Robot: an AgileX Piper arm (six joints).
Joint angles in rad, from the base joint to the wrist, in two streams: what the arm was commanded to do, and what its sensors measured. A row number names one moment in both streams.
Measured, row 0: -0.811 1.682 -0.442 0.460 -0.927 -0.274
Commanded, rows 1 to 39: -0.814 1.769 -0.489 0.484 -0.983 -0.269; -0.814 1.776 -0.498 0.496 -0.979 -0.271; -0.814 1.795 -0.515 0.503 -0.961 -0.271; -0.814 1.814 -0.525 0.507 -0.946 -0.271; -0.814 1.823 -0.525 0.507 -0.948 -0.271; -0.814 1.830 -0.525 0.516 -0.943 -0.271; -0.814 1.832 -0.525 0.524 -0.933 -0.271; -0.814 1.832 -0.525 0.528 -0.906 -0.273; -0.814 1.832 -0.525 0.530 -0.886 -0.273; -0.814 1.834 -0.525 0.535 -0.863 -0.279; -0.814 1.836 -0.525 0.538 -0.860 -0.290; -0.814 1.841 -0.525 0.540 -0.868 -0.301; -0.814 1.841 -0.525 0.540 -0.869 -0.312; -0.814 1.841 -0.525 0.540 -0.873 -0.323; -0.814 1.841 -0.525 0.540 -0.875 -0.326; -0.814 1.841 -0.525 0.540 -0.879 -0.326; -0.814 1.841 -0.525 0.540 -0.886 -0.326; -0.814 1.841 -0.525 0.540 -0.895 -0.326; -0.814 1.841 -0.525 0.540 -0.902 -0.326; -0.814 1.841 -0.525 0.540 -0.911 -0.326; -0.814 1.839 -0.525 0.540 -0.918 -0.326; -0.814 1.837 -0.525 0.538 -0.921 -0.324; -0.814 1.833 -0.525 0.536 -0.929 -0.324; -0.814 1.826 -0.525 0.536 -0.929 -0.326; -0.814 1.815 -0.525 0.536 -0.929 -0.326; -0.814 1.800 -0.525 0.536 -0.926 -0.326; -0.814 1.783 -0.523 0.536 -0.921 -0.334; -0.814 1.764 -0.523 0.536 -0.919 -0.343; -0.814 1.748 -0.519 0.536 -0.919 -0.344; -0.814 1.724 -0.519 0.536 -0.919 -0.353; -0.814 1.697 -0.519 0.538 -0.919 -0.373; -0.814 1.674 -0.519 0.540 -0.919 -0.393; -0.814 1.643 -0.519 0.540 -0.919 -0.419; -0.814 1.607 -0.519 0.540 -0.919 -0.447; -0.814 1.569 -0.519 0.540 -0.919 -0.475; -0.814 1.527 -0.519 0.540 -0.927 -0.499; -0.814 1.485 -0.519 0.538 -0.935 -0.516; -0.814 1.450 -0.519 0.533 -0.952 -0.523; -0.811 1.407 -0.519 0.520 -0.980 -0.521
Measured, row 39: -0.811 1.550 -0.522 0.532 -0.921 -0.471
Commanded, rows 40 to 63: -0.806 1.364 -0.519 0.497 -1.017 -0.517; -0.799 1.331 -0.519 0.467 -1.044 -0.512; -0.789 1.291 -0.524 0.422 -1.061 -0.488; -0.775 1.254 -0.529 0.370 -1.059 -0.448; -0.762 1.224 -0.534 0.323 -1.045 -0.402; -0.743 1.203 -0.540 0.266 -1.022 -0.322; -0.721 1.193 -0.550 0.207 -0.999 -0.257; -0.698 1.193 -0.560 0.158 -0.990 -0.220; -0.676 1.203 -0.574 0.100 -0.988 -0.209; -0.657 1.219 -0.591 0.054 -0.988 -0.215; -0.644 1.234 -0.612 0.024 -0.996 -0.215; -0.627 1.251 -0.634 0.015 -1.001 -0.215; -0.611 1.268 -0.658 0.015 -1.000 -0.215; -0.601 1.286 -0.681 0.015 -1.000 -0.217; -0.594 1.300 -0.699 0.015 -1.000 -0.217; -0.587 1.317 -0.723 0.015 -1.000 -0.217; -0.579 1.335 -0.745 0.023 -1.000 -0.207; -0.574 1.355 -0.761 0.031 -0.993 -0.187; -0.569 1.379 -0.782 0.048 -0.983 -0.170; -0.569 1.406 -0.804 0.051 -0.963 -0.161; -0.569 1.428 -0.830 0.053 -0.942 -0.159; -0.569 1.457 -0.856 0.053 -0.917 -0.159; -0.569 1.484 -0.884 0.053 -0.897 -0.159; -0.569 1.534 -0.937 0.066 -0.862 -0.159
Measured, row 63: -0.571 1.425 -0.825 0.041 -0.951 -0.170
